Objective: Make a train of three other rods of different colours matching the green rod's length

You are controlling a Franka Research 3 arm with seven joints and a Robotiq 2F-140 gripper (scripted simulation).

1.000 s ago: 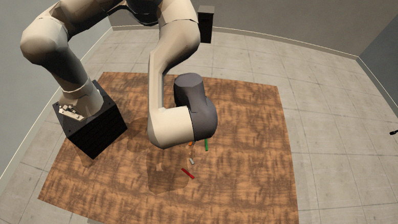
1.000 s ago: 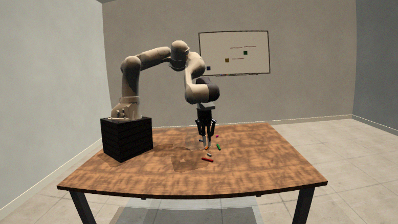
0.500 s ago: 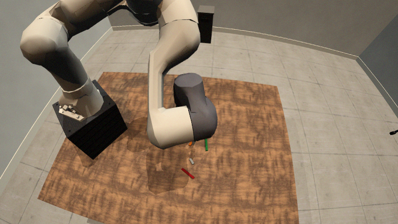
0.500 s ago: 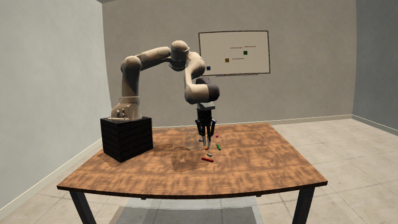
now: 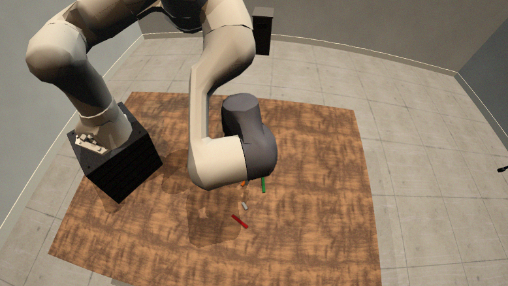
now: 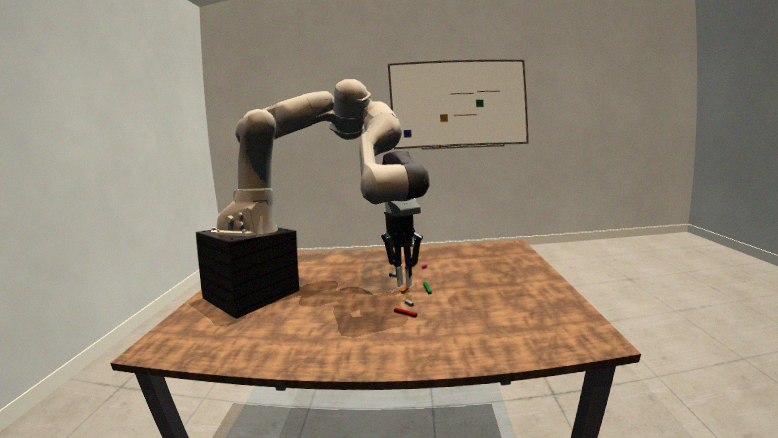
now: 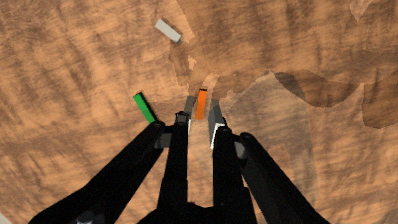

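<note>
My gripper is now 5 cm above the orange rod. From my hand the other things lie so: green rod (7 cm ahead, 5 cm below); red rod (1 cm behind, 16 cm to the right, 5 cm below); blue rod (4 cm behind, 14 cm to the left, 5 cm below).
</note>
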